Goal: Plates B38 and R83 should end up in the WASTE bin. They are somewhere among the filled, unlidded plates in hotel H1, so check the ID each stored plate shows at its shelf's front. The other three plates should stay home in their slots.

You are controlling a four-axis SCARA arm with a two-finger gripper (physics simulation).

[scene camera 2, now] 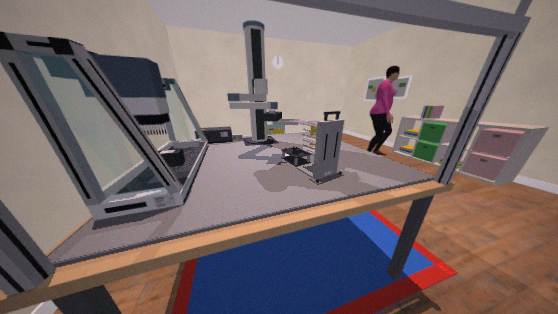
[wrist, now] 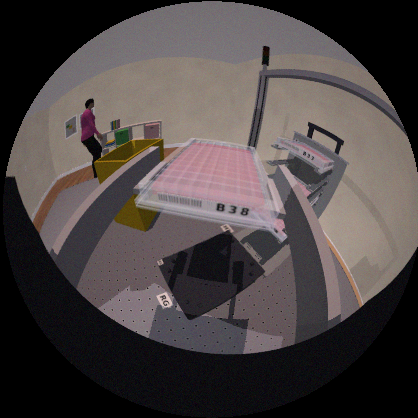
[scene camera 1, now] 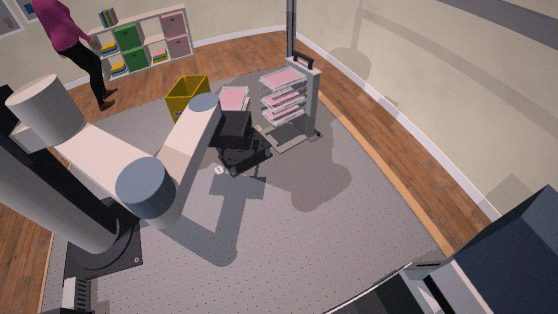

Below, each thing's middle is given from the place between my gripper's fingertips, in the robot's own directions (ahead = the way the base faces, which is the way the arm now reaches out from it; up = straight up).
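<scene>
Plate B33 (wrist: 308, 154): 20 mm higher than my hand, 180 mm forward of it, 20 mm left of it.
</scene>
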